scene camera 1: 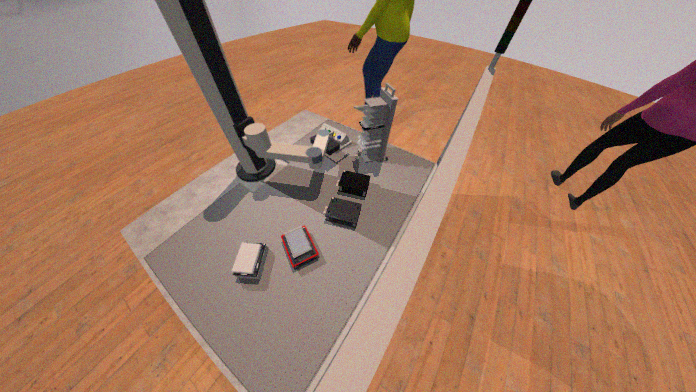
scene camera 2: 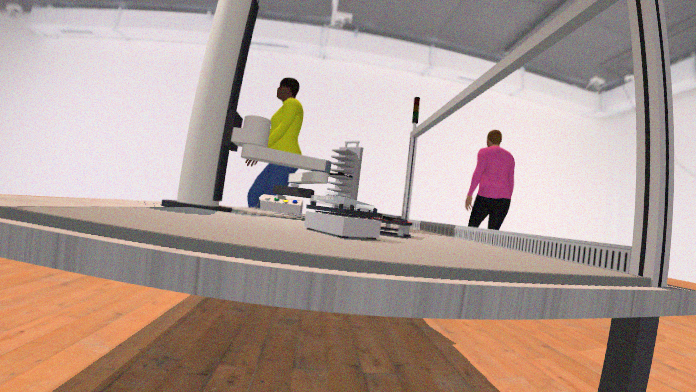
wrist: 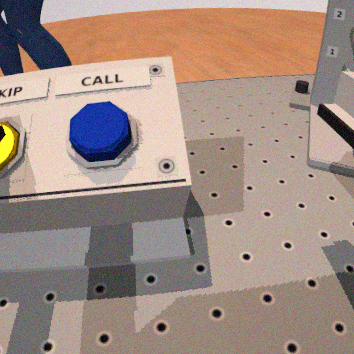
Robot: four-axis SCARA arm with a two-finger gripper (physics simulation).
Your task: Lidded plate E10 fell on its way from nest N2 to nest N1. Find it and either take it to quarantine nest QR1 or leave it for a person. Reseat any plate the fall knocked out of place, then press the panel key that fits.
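Frame: origin at the arm's base, x left, y back, z up, level; centimetres.
Where they show: gripper, between the fingertips: (scene camera 1: 342, 137) (scene camera 2: 300, 200) (wrist: 161, 95); arm's base, origin of its link: (scene camera 1: 256, 167).
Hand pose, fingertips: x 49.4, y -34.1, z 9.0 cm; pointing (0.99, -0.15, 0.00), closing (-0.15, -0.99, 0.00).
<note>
Each offset is from my fingertips to the centre of the thing. "*": to the spot under its first point.
My gripper (scene camera 1: 327, 145) (scene camera 2: 294, 191) is open and empty, low beside the key panel @(dx +3.2, dy +9.9, dz -3.5 cm) (scene camera 1: 345, 142) (scene camera 2: 281, 205) (wrist: 160, 120); its fingers are hard to make out. In the wrist view the blue CALL key @(dx +0.1, dy +2.7, dz -1.3 cm) (wrist: 100, 131) stands up and part of a yellow key @(* dx +0.4, dy +6.8, dz -1.3 cm) (wrist: 7, 145) shows, its label cut to "KIP". A pale plate @(dx -72.9, dy -26.6, dz -2.2 cm) (scene camera 1: 300, 242) lies within a red-edged nest @(* dx -77.7, dy -34.8, dz -7.7 cm) (scene camera 1: 306, 264). A white block-like item @(dx -91.1, dy -14.4, dz -1.1 cm) (scene camera 1: 249, 258) sits left of it. Two dark nests or plates, one @(dx -27.2, dy -27.6, dz -4.4 cm) (scene camera 1: 354, 183) behind the other @(dx -46.6, dy -33.4, dz -4.8 cm) (scene camera 1: 343, 212), stand nearer the tower. No label E10, N1, N2 or QR1 is readable.
A shelved tower @(dx +5.4, dy -21.9, dz +14.8 cm) (scene camera 1: 391, 117) (scene camera 2: 357, 172) (wrist: 336, 65) stands right of the panel. The arm's column (scene camera 1: 215, 75) (scene camera 2: 207, 105) rises at the left. One person in yellow (scene camera 1: 392, 22) (scene camera 2: 287, 125) stands behind the panel; another in pink (scene camera 1: 670, 110) (scene camera 2: 496, 170) stands beyond the rail.
</note>
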